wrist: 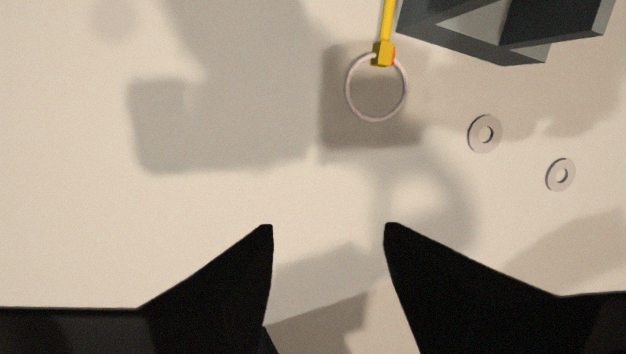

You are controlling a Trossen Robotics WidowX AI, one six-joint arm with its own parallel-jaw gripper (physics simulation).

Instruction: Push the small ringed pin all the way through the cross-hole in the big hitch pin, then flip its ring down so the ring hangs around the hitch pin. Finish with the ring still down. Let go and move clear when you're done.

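Frame: origin at the arm's base, x ahead, y left, z up, level; millimetres.
Seen in the pictures: gripper, fingertip midpoint: [328, 234].
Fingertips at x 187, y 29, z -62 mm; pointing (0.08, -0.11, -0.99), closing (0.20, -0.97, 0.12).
Note:
Pixels of each thing's top centre, then the offset from my fingertips to it. "pt": a spot on its surface instead.
- small ringed pin at its top centre: [385, 58] 81 mm ahead, 43 mm right, 100 mm down
- pale ring at a spot on its surface: [346, 89] pt 57 mm ahead, 23 mm right, 105 mm down
- dark grey bracket-like block at a spot on its surface: [450, 45] pt 101 mm ahead, 88 mm right, 105 mm down
The small ringed pin [383, 54] shows near the top of the wrist view, right of centre. Its yellow shaft runs up out of the frame and its golden block head is at the lower end, with an orange-red spot on its right side. The pale ring [346, 89] hangs from the head toward the bottom of the view. My gripper [328, 234] is open and empty, its two black fingertips well apart below the ring and not touching it. The big hitch pin and its cross-hole do not show in this view, so I cannot tell how far the small pin is through.
A dark grey bracket-like block [450, 45] stands at the top right, close beside the small pin's shaft. Two flat washers [496, 132] [570, 175] lie on the pale surface at the right. Broad shadows fall across the surface.

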